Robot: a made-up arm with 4 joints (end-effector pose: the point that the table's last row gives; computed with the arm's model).
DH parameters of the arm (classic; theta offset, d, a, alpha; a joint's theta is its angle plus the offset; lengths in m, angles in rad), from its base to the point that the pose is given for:
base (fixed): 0 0 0 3.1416
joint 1: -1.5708 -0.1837 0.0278 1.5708
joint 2: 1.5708 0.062 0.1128 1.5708
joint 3: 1.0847 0 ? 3.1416
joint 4: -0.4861 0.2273 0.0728 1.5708
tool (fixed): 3.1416 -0.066 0 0
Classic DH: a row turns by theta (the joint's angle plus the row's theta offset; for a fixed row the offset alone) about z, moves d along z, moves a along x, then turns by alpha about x.
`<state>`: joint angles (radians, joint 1 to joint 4).
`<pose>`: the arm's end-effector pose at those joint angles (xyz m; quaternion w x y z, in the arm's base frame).
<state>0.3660 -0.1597 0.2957 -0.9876</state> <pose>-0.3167 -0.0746 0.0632 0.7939 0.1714 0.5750 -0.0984</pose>
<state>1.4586 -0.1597 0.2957 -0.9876</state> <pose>-0.2120 0.2469 0.0632 0.6272 0.4452 0.4023 -0.4965</pose>
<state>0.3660 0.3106 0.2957 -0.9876</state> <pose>-0.3281 -0.1042 0.1718 0.7614 -0.0142 0.6040 -0.2351</pose>
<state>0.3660 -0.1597 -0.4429 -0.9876</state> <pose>-0.2752 -0.0656 -0.0815 0.9479 0.1243 0.2497 -0.1536</pose>
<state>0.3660 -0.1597 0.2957 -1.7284</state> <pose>-0.2665 -0.1012 0.1059 0.5319 0.1954 0.8234 -0.0297</pose>
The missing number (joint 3, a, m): 0.1254
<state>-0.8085 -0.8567 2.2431 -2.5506</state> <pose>0.0652 -0.0331 -0.0323 0.7257 0.5233 -0.4467 0.0042</pose>
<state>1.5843 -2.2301 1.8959 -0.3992</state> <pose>0.0818 0.0822 -0.0629 0.7098 0.5447 0.0193 0.4463</pose>
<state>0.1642 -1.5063 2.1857 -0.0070</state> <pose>-0.0720 -0.0852 -0.0361 0.3821 0.3646 0.6211 0.5790</pose>
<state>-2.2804 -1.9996 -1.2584 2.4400</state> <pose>-0.1819 -0.1739 0.0359 0.6731 0.3757 -0.4270 -0.4726</pose>
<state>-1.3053 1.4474 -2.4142 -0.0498</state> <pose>0.1822 0.1141 0.3912 0.1466 -0.2218 0.7033 -0.6593</pose>
